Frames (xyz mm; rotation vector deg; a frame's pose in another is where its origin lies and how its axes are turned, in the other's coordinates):
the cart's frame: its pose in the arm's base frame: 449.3 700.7 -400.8 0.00 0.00 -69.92
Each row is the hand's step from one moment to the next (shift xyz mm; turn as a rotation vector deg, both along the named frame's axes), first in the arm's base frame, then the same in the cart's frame.
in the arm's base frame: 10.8 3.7 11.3 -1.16 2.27 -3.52
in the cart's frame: 0.2 11.4 11.3 -2.53 -0.31 -3.52
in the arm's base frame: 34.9 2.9 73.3 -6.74 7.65 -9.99
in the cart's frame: 9.3 33.8 73.3 -9.50 -3.70 -9.99
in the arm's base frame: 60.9 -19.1 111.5 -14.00 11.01 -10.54
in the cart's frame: 38.8 50.6 111.5 -15.15 -9.37 -10.54
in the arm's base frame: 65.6 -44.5 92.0 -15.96 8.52 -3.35
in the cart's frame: 64.3 46.3 92.0 -13.48 -12.06 -3.35
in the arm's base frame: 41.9 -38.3 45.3 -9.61 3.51 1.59
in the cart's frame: 50.4 26.2 45.3 -6.60 -7.82 1.59
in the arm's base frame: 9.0 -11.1 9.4 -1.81 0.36 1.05
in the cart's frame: 13.5 4.6 9.4 -0.96 -1.58 1.05
